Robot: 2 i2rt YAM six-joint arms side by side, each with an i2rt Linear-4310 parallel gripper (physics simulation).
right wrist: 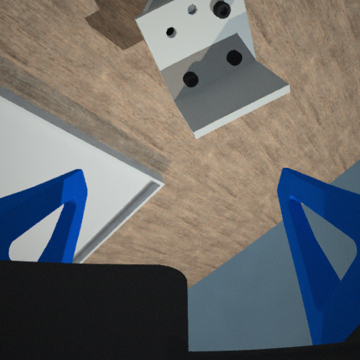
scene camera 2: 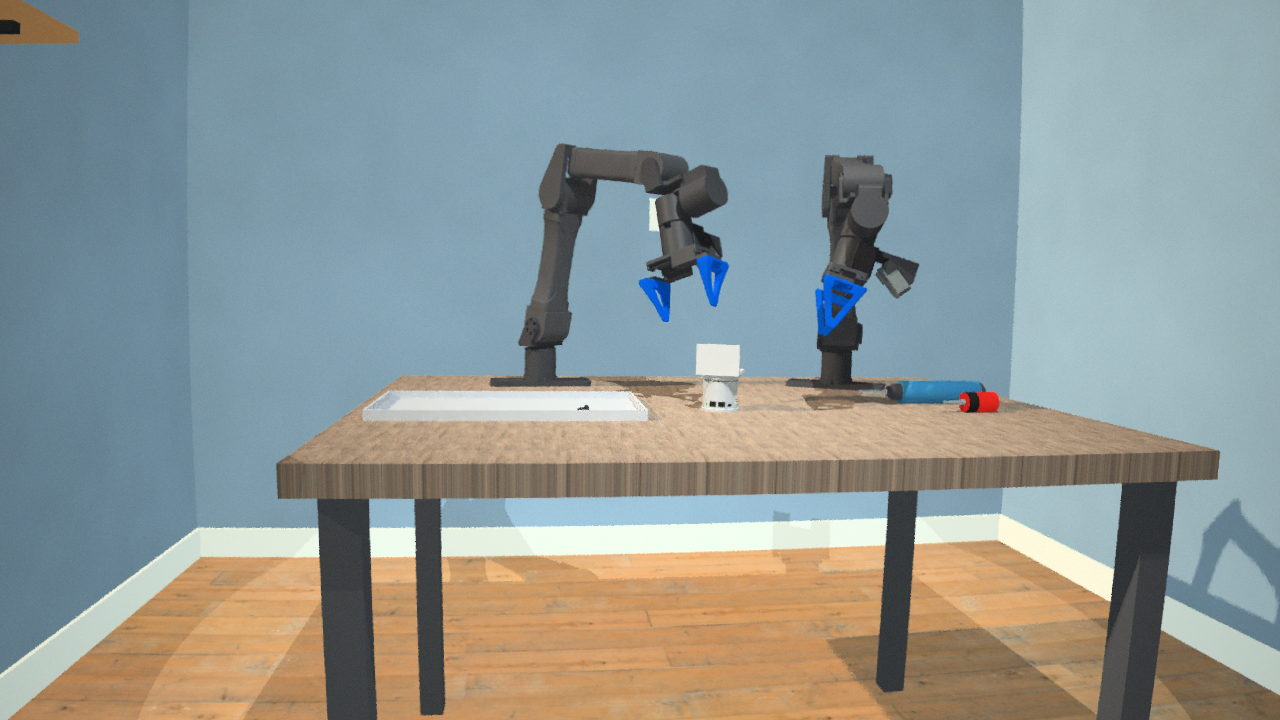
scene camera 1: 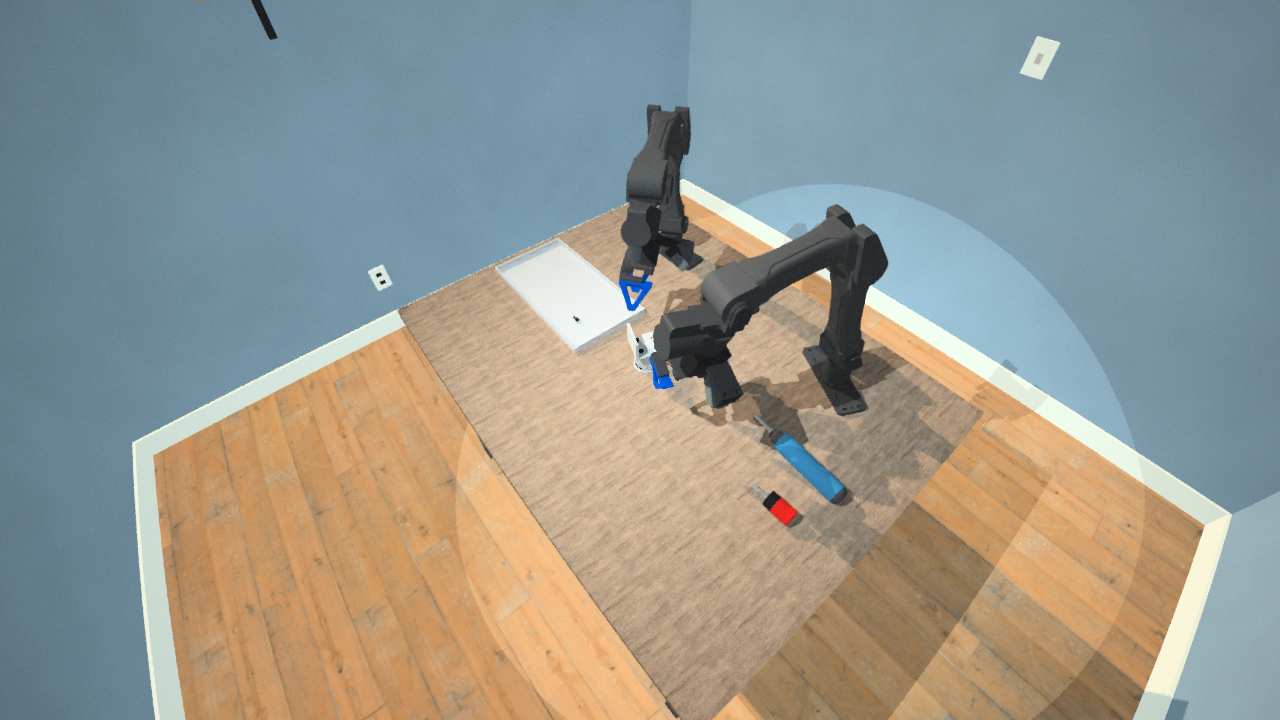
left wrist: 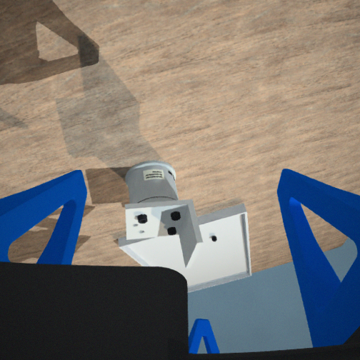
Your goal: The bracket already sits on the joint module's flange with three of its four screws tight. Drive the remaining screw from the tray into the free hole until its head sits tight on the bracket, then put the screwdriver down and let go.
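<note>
The white bracket sits on the joint module. The right wrist view shows three dark screw heads in it and the free hole. The loose dark screw lies in the white tray. A red screwdriver and a longer blue one lie on the table. My left gripper is open and empty, above and right of the bracket. My right gripper is open and empty, above and left of it.
The tray corner is close to the module. Both grippers hang above the table, near each other around the module. A blue fingertip of my right gripper shows at the bottom of the left wrist view. Both screwdriver shafts point toward the module side.
</note>
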